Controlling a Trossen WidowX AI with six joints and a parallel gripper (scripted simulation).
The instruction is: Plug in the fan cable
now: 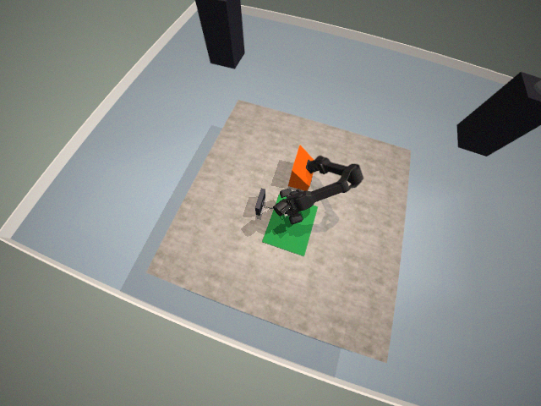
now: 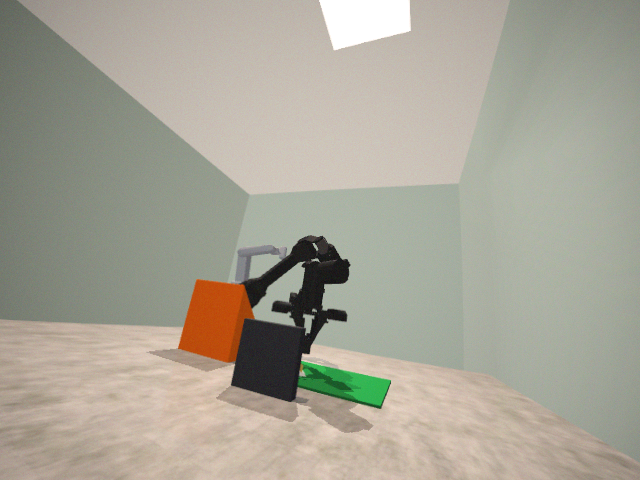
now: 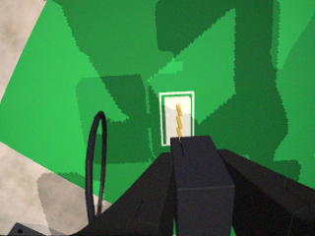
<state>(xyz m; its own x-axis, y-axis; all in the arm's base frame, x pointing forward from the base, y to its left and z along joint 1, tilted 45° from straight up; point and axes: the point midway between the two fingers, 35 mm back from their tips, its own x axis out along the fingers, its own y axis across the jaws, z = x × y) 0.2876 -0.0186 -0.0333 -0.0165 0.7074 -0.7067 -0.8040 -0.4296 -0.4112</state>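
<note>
Now: gripper tip 70 mm above the white four-pin fan header. Round my gripper tip: dark plug: 10 mm to the right, 10 mm ahead, 10 mm above; then dark flat fan: 160 mm to the right, 10 mm below; then green board: 80 mm below, 50 mm ahead, 30 mm to the left.
</note>
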